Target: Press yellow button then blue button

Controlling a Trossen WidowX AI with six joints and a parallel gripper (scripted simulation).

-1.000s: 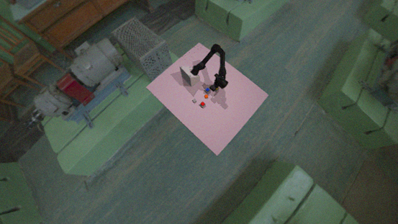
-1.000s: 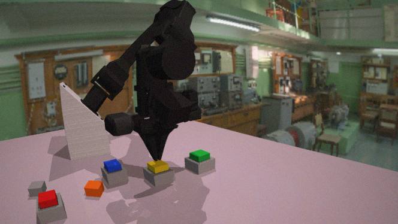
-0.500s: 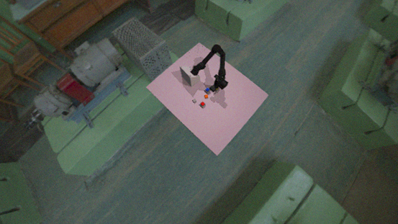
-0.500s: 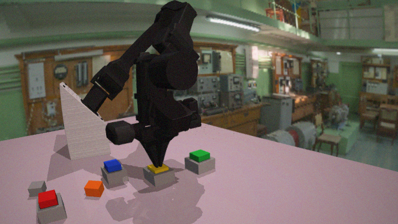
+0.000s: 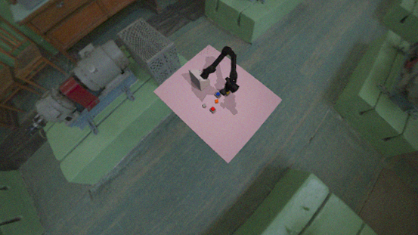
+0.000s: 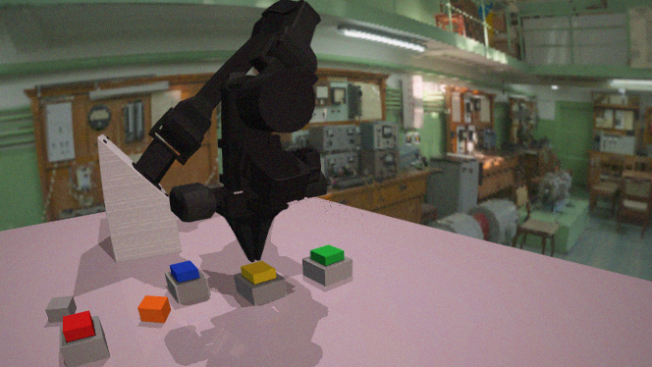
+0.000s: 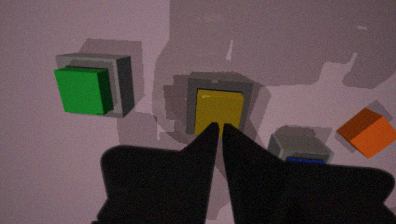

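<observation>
My gripper tip is now 20 mm above the yellow button. Also, from my gripper tip: blue button (90 mm to the right, 40 mm behind, 20 mm below); then orange block (140 mm to the right, 40 mm below); then green button (100 mm to the left, 20 mm below).
</observation>
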